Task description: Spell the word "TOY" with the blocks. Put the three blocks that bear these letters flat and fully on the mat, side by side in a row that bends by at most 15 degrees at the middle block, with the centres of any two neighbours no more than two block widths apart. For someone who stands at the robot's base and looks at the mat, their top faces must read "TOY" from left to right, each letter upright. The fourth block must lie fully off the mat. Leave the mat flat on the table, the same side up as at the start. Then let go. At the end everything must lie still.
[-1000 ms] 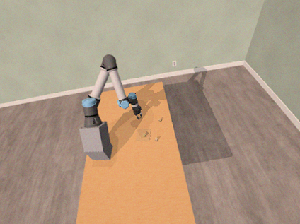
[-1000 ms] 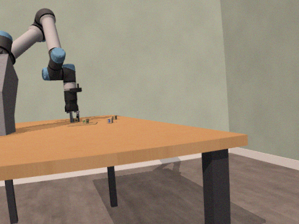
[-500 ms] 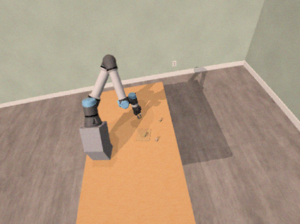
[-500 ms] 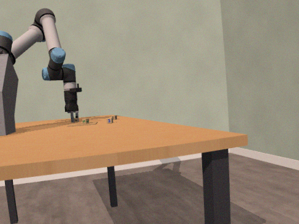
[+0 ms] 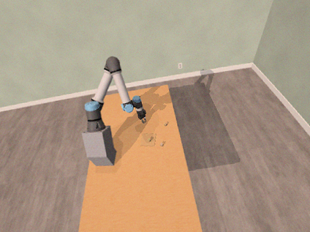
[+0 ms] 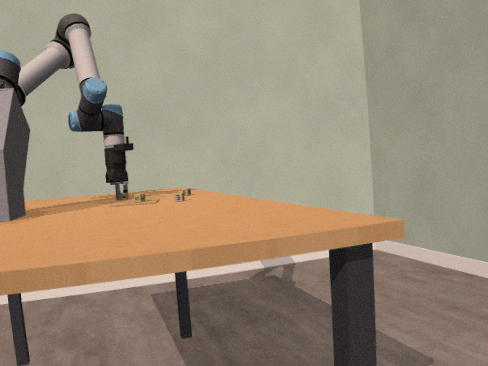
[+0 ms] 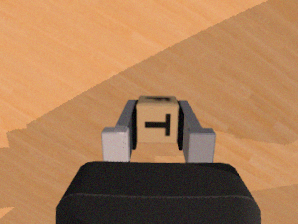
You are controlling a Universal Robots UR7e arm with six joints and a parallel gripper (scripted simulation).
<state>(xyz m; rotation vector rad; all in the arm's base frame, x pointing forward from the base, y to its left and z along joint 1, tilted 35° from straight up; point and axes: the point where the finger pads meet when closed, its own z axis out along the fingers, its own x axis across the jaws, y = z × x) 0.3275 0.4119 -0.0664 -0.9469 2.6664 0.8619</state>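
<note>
Right now the T block is 10 mm below my hand. From my hand the other things lie so: O block: 240 mm to the right, 80 mm ahead; Y block: 290 mm to the right, 200 mm ahead, 10 mm below; tan mat: 220 mm to the right, 60 mm ahead, 20 mm below.
</note>
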